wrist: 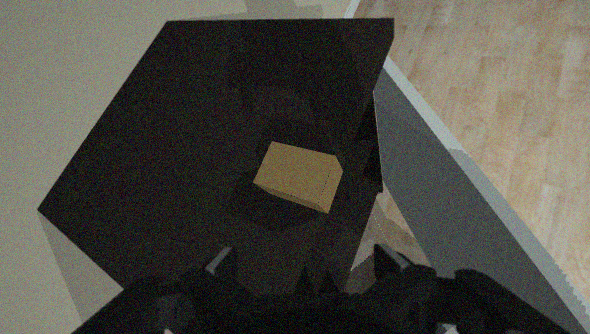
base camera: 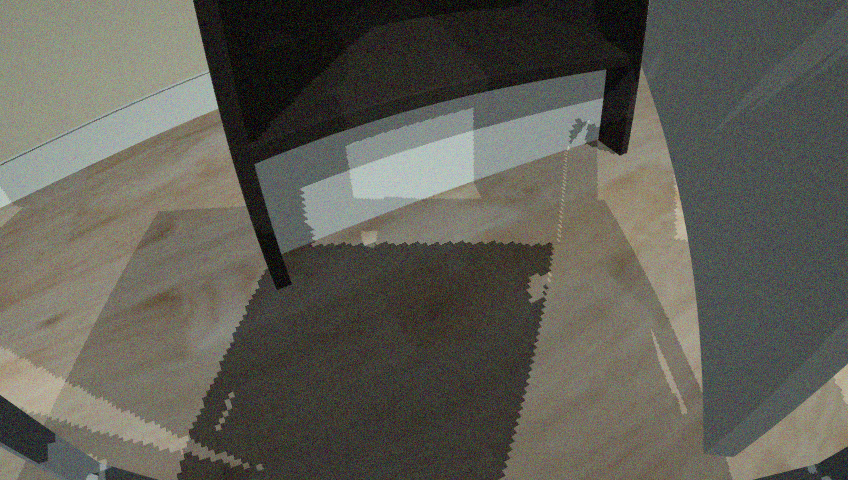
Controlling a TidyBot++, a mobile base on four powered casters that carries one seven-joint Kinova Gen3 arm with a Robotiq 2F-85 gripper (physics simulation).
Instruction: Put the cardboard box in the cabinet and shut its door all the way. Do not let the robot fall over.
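Frame: origin at the arm's base, x ahead, y left, z up, level; centimetres.
Seen in the pictures: gripper, fingertip midpoint: (wrist: 305, 260).
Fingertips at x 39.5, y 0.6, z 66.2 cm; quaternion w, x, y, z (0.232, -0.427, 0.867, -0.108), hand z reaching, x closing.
Observation:
A point is followed by its place in that frame.
The cardboard box (wrist: 299, 175) @(y -2.1, x 49.8, z 56.4 cm) lies on the dark top of the cabinet (wrist: 165, 125) @(y 13.0, x 80.9, z 51.3 cm) (base camera: 618, 113) @(y -23.9, x 67.0, z -33.2 cm) in the wrist view. In the base camera view the lower part of the cabinet shows close in front, its front open. The cabinet door (base camera: 767, 196) @(y -14.1, x 23.9, z -14.9 cm) (wrist: 435, 160) @(y -19.9, x 44.6, z 41.3 cm) is grey and stands swung open on the right side. My gripper (wrist: 305, 260) @(y 0.6, x 39.5, z 66.3 cm) is open and empty in the wrist view. Its fingers show at the bottom, over the near edge of the cabinet top, apart from the box. The door's handle does not show.
A beige wall (base camera: 89, 65) @(y 68.6, x 77.5, z -20.0 cm) (wrist: 50, 90) @(y 28.0, x 101.2, z 61.1 cm) with a white baseboard (base camera: 119, 142) @(y 67.7, x 76.5, z -37.7 cm) stands behind and to the left of the cabinet. The wood floor (base camera: 196, 333) @(y 26.9, x 34.0, z -39.6 cm) (wrist: 520, 125) @(y -90.0, x 50.2, z -39.6 cm) bears dark shadows in front of the cabinet. The open door reaches close to the base on the right.

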